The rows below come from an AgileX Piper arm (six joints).
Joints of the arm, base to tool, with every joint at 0 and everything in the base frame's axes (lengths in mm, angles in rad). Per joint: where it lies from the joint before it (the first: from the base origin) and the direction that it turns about. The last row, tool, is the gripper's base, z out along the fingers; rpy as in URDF.
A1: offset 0 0 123 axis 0 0 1
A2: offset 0 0 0 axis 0 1 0
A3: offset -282.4 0 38.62 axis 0 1 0
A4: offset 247.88 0 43.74 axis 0.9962 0 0.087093
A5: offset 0 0 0 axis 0 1 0
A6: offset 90.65 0 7.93 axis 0.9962 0 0.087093
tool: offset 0 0 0 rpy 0 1.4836 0
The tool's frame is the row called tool.
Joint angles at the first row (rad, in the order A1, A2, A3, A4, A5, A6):
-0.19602 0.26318 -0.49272 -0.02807 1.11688 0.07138
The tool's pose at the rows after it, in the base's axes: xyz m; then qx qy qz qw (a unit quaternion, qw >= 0):
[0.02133, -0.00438, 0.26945, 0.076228, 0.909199, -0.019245, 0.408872]
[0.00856, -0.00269, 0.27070, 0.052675, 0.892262, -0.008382, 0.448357]
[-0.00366, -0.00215, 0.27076, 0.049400, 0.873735, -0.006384, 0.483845]
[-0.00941, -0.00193, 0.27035, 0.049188, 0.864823, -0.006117, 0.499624]
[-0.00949, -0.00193, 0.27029, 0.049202, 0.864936, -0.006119, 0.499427]
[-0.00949, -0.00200, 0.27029, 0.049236, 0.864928, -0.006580, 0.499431]
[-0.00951, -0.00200, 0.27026, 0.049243, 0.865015, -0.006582, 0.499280]
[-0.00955, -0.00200, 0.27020, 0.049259, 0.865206, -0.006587, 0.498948]
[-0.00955, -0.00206, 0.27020, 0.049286, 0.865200, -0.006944, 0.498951]
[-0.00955, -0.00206, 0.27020, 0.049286, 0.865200, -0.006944, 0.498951]
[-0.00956, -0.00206, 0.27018, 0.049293, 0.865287, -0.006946, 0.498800]
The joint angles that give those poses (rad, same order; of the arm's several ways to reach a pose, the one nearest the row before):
-0.09689 0.19086 -0.49273 -0.02808 1.11688 0.07140
-0.04624 0.10310 -0.49272 -0.02801 1.11798 0.07132
-0.03990 0.02093 -0.49271 -0.02802 1.11995 0.07133
-0.03982 -0.01740 -0.49271 -0.02810 1.12203 0.07141
-0.03979 -0.01770 -0.49272 -0.02812 1.12279 0.07143
-0.03985 -0.01769 -0.49271 -0.02898 1.12277 0.07137
-0.03985 -0.01772 -0.49270 -0.02899 1.12314 0.07138
-0.03984 -0.01773 -0.49271 -0.02899 1.12393 0.07138
-0.03983 -0.01772 -0.49270 -0.02972 1.12391 0.07140
-0.03983 -0.01772 -0.49270 -0.02972 1.12391 0.07140
-0.03983 -0.01768 -0.49272 -0.02972 1.12423 0.07140

